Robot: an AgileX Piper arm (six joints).
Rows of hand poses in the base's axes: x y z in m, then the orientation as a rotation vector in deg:
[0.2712 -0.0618 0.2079 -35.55 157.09 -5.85]
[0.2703 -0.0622 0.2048 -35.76 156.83 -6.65]
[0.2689 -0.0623 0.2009 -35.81 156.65 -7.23]
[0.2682 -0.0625 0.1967 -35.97 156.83 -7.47]
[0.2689 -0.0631 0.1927 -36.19 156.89 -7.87]
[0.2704 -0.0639 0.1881 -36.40 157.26 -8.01]
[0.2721 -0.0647 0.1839 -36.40 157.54 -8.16]
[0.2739 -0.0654 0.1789 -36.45 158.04 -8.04]
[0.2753 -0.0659 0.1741 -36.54 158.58 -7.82]
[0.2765 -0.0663 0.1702 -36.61 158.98 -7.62]
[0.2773 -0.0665 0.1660 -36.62 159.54 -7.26]
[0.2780 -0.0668 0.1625 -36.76 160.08 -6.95]
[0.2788 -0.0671 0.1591 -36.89 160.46 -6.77]
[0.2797 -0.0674 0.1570 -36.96 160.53 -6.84]
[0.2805 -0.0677 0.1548 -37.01 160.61 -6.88]
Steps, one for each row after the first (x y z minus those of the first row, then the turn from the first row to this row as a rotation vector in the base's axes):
[-0.0009 -0.0004 -0.0031 -0.54 -0.30 0.10]
[-0.0023 -0.0005 -0.0070 -0.91 -0.53 0.09]
[-0.0030 -0.0007 -0.0112 -1.13 -0.35 0.14]
[-0.0023 -0.0013 -0.0152 -1.45 -0.29 0.23]
[-0.0008 -0.0021 -0.0198 -1.63 0.10 0.28]
[0.0009 -0.0029 -0.0240 -1.78 0.35 0.22]
[0.0027 -0.0036 -0.0290 -1.79 0.85 0.17]
[0.0041 -0.0041 -0.0338 -1.74 1.41 0.16]
[0.0053 -0.0045 -0.0377 -1.68 1.83 0.15]
[0.0061 -0.0047 -0.0419 -1.52 2.41 0.10]
[0.0068 -0.0050 -0.0454 -1.42 2.99 0.13]
[0.0076 -0.0053 -0.0488 -1.39 3.40 0.16]
[0.0085 -0.0056 -0.0509 -1.45 3.48 0.19]
[0.0093 -0.0059 -0.0531 -1.50 3.56 0.20]

